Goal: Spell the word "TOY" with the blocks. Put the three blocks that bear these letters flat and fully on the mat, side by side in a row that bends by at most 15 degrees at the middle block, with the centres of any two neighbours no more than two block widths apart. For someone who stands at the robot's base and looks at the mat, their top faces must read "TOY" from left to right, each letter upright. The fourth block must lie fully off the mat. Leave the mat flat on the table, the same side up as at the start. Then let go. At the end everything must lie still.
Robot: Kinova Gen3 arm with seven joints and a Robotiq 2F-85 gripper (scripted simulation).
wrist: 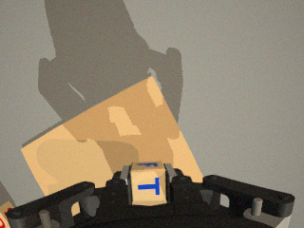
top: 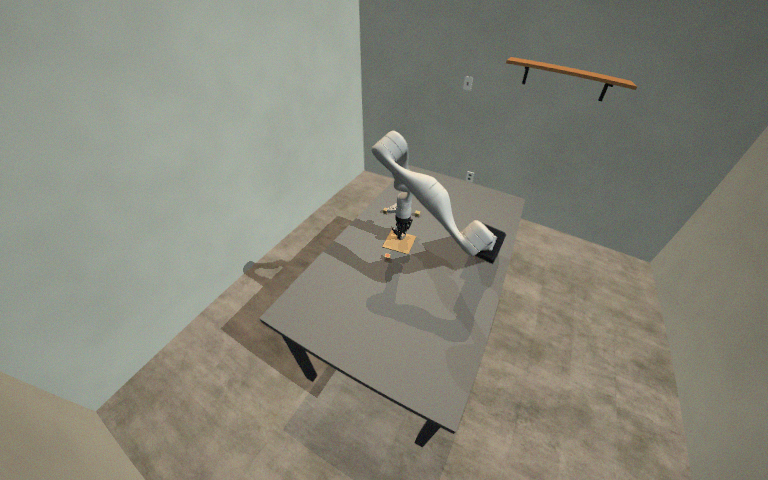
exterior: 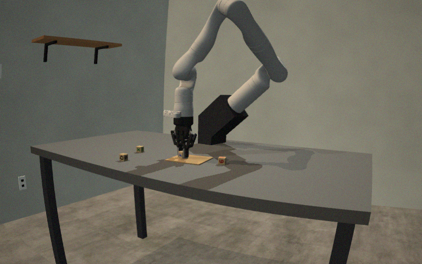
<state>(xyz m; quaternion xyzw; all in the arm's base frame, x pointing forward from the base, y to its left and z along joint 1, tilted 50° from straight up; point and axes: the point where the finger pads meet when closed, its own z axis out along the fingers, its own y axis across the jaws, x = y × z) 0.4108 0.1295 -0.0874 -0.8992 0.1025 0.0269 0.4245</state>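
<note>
My gripper is now 3 cm to the right of the tan mat, 2 cm above it and 1 cm past it. Also, from my hand: block: 16 cm to the left, 2 cm behind, 1 cm below.
</note>
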